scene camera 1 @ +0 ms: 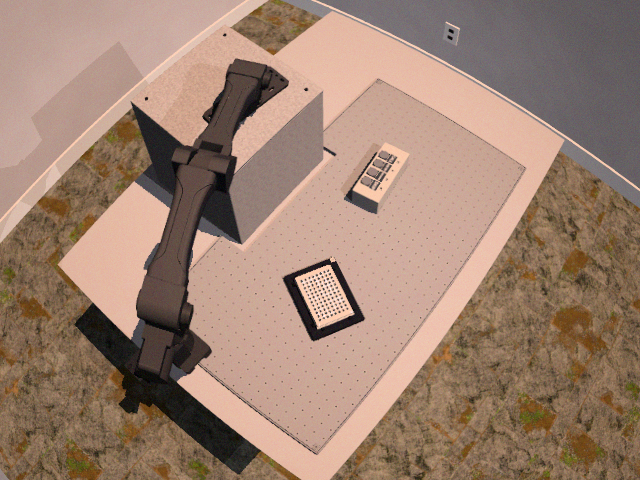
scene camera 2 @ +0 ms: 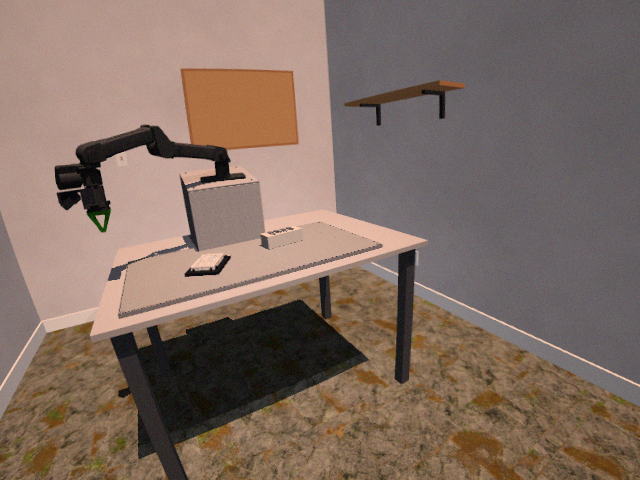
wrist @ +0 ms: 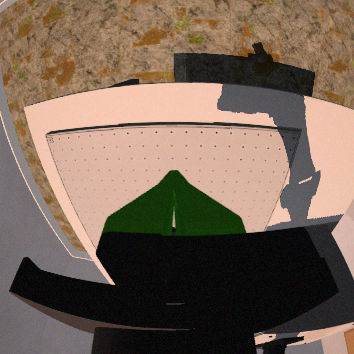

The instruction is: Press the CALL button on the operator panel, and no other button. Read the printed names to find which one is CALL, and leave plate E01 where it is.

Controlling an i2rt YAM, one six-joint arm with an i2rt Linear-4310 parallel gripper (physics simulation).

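Frame: origin at the arm's base, x left, y back, z up, level; millimetres.
Where they show: gripper, fingertip midpoint: (scene camera 1: pixel 192 361) (scene camera 2: pixel 103 232) (wrist: pixel 173 177); arm's base, link origin: (scene camera 1: pixel 246 99) (scene camera 2: pixel 223 178) (wrist: pixel 274 342).
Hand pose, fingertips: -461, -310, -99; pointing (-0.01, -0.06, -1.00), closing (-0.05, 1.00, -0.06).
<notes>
Things, the pixels of their top centre, and the offset from my fingertips, as dx, dy, dz. Level surfaces: height alone.
- operator panel, top centre: (scene camera 1: pixel 382 170) (scene camera 2: pixel 281 230) +638, +61, -125
- Plate E01, top centre: (scene camera 1: pixel 323 294) (scene camera 2: pixel 208 259) +321, -42, -154
- perforated board, surface height: dz -180
The operator panel (scene camera 1: pixel 381 178) (scene camera 2: pixel 281 237) is a pale box with several grey buttons in a row on its top. It stands on the perforated board near the grey block. The printed names are too small to read, so I cannot tell which button is CALL. Plate E01 (scene camera 1: pixel 324 296) (scene camera 2: pixel 208 261), a white well plate, sits in a black holder on the board. My gripper (scene camera 2: pixel 103 229) (wrist: pixel 173 177) is shut and empty, its green fingers together and pointing down. It hangs high above the table's left end, far from the panel and the plate.
A tall grey block (scene camera 1: pixel 281 170) (scene camera 2: pixel 227 214) carries the arm's base. The perforated board (scene camera 1: pixel 413 248) (scene camera 2: pixel 155 289) (wrist: pixel 125 150) lies on the pale table. A wooden shelf (scene camera 2: pixel 403 94) and a cork board (scene camera 2: pixel 240 108) are on the walls.
</notes>
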